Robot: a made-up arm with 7 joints. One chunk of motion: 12 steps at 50 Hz.
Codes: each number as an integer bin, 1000 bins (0 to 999) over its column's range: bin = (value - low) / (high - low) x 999, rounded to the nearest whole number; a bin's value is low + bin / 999 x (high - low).
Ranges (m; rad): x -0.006..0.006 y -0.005..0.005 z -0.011..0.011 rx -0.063..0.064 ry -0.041..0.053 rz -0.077..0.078
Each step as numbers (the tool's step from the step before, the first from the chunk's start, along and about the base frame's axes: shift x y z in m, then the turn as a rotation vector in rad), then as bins.
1 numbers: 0.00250 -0.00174 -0.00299 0.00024 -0.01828 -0.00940
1 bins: 708 326 364 497 241 436
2 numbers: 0.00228 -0.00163 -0.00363 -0.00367 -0.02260 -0.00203
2 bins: 689 337 335 467 196 483
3 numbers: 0.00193 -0.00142 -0.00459 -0.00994 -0.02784 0.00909
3 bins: 660 358 291 417 140 555
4 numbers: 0.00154 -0.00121 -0.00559 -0.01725 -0.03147 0.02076
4 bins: 628 379 246 360 101 630
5 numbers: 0.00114 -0.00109 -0.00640 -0.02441 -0.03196 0.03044
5 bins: 594 391 209 304 96 692
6 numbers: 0.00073 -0.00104 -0.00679 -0.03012 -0.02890 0.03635
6 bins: 560 396 191 259 129 731
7 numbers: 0.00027 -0.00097 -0.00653 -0.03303 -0.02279 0.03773
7 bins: 522 403 203 236 194 739
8 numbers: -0.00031 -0.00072 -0.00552 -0.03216 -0.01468 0.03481
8 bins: 474 428 249 243 280 721
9 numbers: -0.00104 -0.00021 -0.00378 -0.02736 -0.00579 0.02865
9 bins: 413 479 328 280 374 681
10 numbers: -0.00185 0.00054 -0.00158 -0.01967 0.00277 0.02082
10 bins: 345 553 428 341 465 630
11 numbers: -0.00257 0.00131 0.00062 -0.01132 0.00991 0.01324
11 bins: 286 630 528 407 541 582
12 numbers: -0.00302 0.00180 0.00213 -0.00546 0.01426 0.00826
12 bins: 248 679 596 453 587 550
